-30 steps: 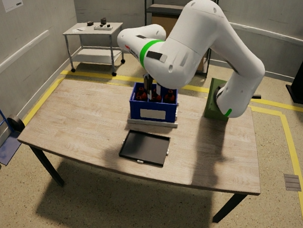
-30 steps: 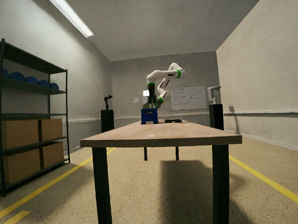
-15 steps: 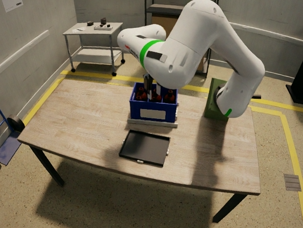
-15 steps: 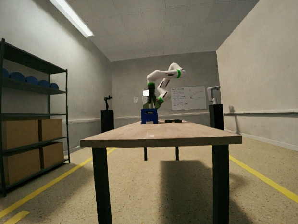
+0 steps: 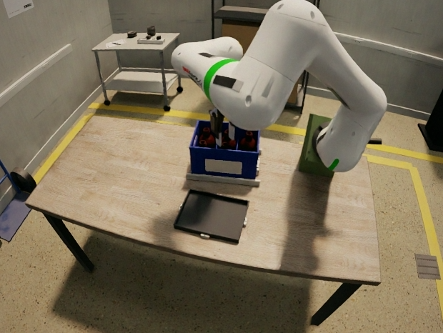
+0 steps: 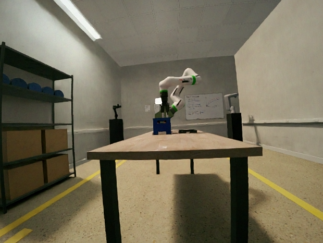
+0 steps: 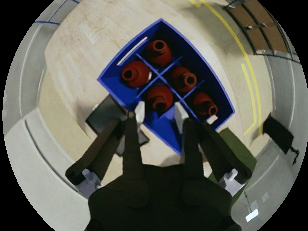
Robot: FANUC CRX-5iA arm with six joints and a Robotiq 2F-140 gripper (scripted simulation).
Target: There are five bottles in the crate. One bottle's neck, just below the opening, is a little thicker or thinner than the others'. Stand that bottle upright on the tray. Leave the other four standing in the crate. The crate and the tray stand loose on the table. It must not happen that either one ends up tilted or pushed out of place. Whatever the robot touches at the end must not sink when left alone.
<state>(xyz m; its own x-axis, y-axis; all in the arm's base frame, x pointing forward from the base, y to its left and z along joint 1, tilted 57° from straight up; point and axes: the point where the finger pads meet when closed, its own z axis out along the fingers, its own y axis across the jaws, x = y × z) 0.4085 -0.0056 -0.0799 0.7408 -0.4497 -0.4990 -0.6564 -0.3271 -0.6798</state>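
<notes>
The blue crate lies 40 mm to the right of my hand and 120 mm below it. Also, from my hand: dark tray 240 mm to the left, 200 mm below; then bottle 80 mm to the right, 120 mm below.
</notes>
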